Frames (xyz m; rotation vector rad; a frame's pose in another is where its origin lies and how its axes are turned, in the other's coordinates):
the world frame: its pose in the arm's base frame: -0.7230 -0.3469 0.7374 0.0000 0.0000 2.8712
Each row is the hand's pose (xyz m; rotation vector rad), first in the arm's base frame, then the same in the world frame.
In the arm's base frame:
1: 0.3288 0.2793 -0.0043 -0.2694 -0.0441 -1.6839
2: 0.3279 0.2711 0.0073 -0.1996 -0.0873 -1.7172
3: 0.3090 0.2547 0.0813 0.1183 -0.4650 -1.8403
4: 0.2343 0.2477 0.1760 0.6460 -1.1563 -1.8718
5: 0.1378 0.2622 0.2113 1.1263 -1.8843 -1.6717
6: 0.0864 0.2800 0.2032 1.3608 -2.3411 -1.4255
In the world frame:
1: -0.8463 -0.8844 -0.7417 0.0803 -0.2620 1.7097
2: -0.8476 -0.8763 -0.7301 0.1128 -0.1851 1.6832
3: -0.8338 -0.8554 -0.6561 0.4237 0.1714 1.5175
4: -0.7637 -0.8287 -0.5614 0.9440 0.7097 1.1401
5: -0.6668 -0.8169 -0.5261 1.4363 1.1472 0.6317
6: -0.6125 -0.8203 -0.5342 1.7203 1.3399 0.2542

